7 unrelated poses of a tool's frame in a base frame.
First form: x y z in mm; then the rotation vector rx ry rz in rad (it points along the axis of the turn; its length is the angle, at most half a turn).
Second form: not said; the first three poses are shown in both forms.
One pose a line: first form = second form
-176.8 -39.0 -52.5 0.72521 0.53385 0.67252 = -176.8 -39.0 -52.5 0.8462 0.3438 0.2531 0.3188
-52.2 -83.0 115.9 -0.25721 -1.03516 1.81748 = -52.2 -83.0 115.9 0.4944 -0.1061 -0.4270 0.7497
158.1 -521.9 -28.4 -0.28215 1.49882 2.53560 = 158.1 -521.9 -28.4 0.0912 -0.0950 0.5044 0.8534
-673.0 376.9 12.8 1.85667 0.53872 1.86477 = -673.0 376.9 12.8 0.2258 0.6734 0.1954 0.6763
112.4 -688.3 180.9 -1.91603 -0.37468 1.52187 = 112.4 -688.3 180.9 0.3270 -0.7315 -0.1430 0.5810
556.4 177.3 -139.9 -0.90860 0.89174 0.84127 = 556.4 177.3 -139.9 0.7228 -0.4115 0.4039 0.3810
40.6 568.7 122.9 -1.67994 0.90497 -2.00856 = 40.6 568.7 122.9 0.1845 -0.5960 0.3210 -0.7125
